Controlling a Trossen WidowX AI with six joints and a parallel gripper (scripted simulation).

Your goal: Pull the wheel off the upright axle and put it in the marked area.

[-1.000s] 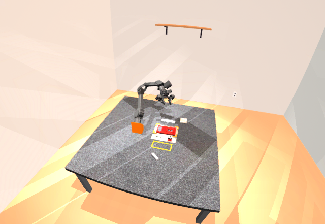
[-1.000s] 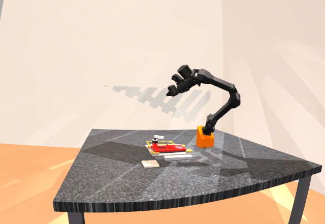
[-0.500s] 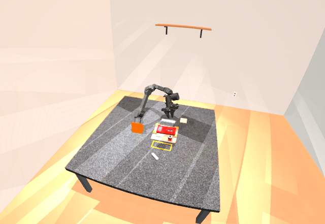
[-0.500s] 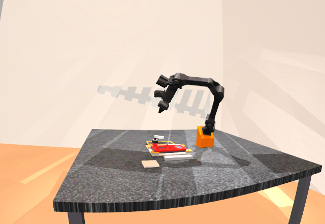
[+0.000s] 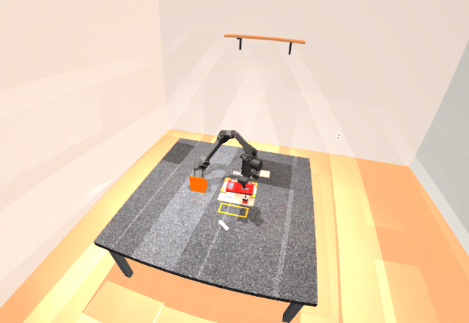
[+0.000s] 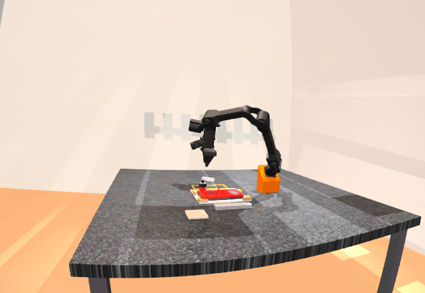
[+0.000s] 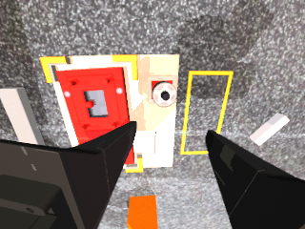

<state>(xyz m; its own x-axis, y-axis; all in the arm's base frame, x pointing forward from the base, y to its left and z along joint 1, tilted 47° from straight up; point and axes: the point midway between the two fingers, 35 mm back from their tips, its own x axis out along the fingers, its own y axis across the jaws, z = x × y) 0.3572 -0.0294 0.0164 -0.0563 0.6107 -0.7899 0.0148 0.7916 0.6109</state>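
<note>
The black wheel lies 10 cm below my gripper tip, 1 cm to the right of it and 1 cm ahead of it. Also, from my gripper tip: cream block (34 cm to the left, 14 cm below, 9 cm ahead); white flat bar (27 cm to the left, 13 cm below, 8 cm behind).
</note>
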